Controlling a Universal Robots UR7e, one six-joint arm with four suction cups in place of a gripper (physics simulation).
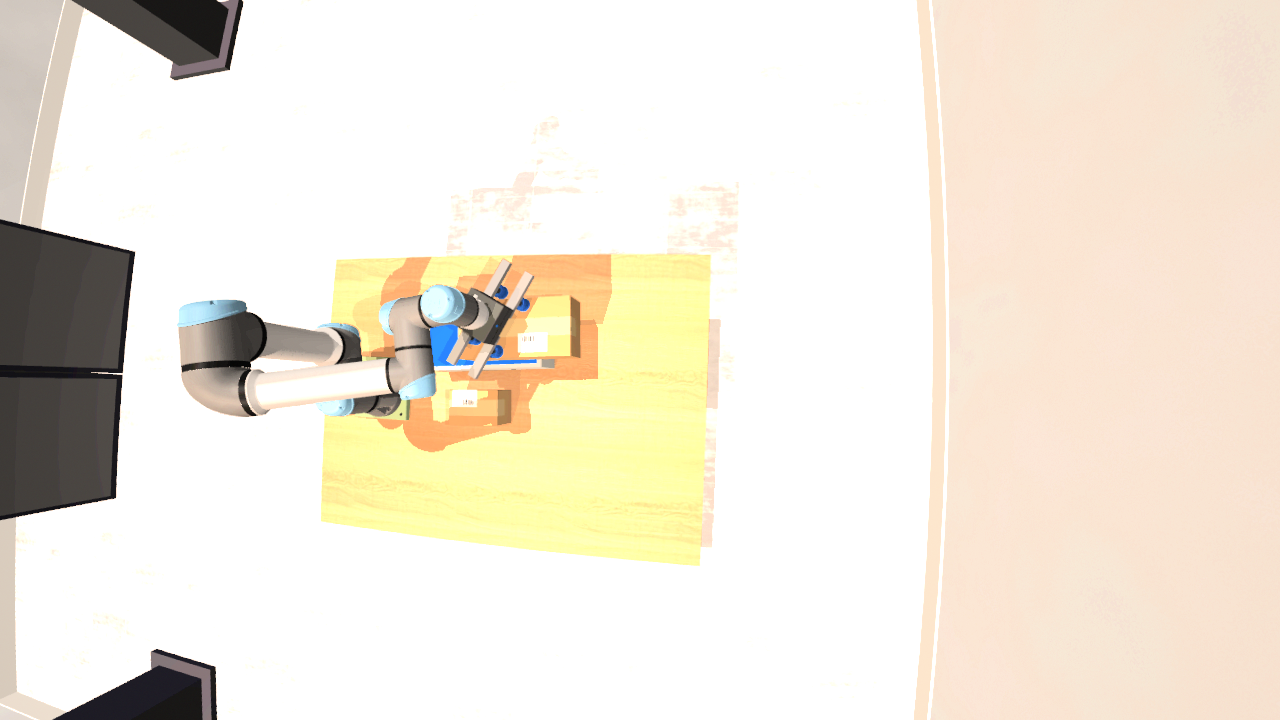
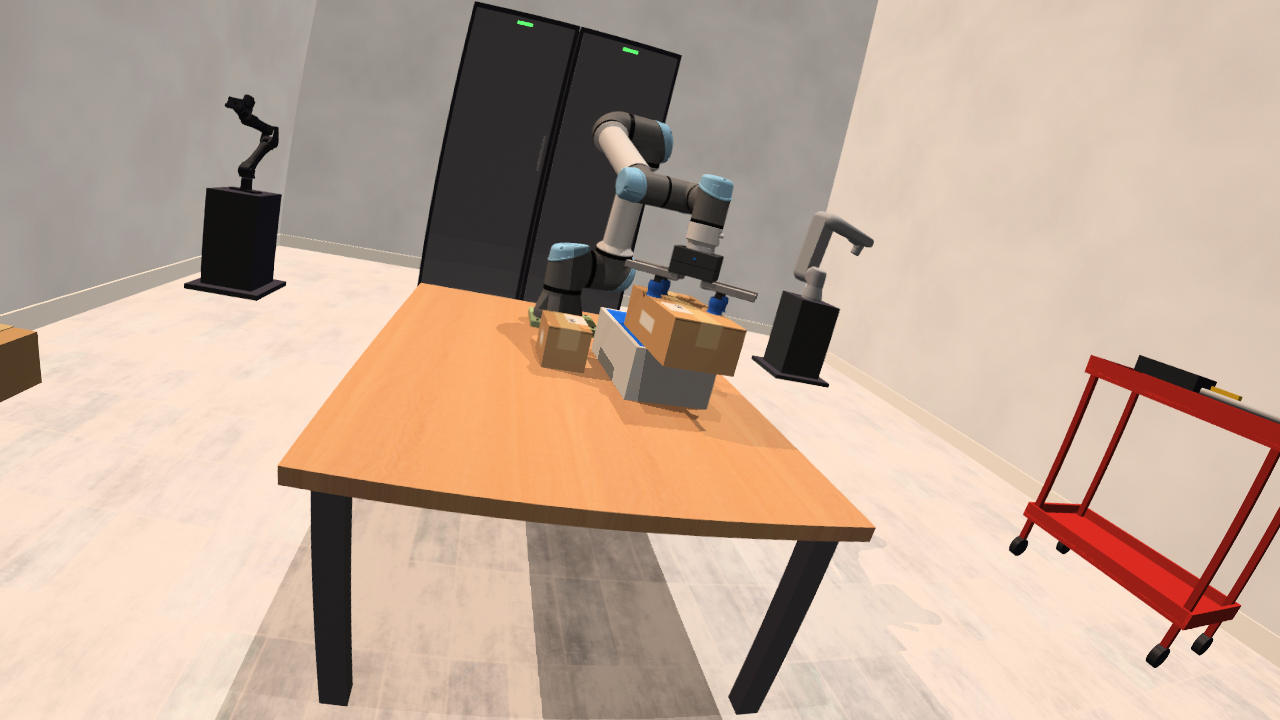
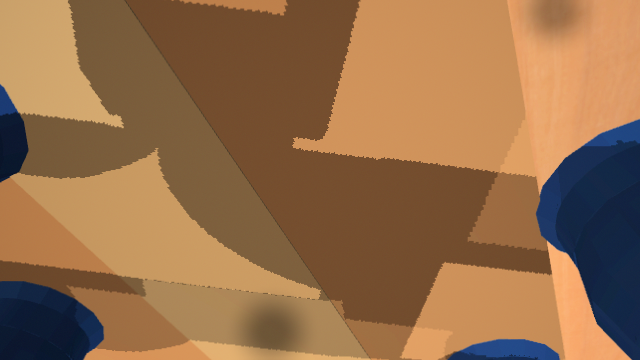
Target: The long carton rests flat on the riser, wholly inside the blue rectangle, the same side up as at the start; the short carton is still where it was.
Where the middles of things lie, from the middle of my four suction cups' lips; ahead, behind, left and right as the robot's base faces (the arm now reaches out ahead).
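Scene:
From my suction cup: short carton [image 1: 466, 407] 13 cm behind, 24 cm to the right, 18 cm below; grey riser [image 2: 638, 376] 10 cm behind, 2 cm to the right, 17 cm below. Long carton [image 2: 676, 329]: my suction cup 4 cm short of it, 1 cm to the left of it, 6 cm above it.

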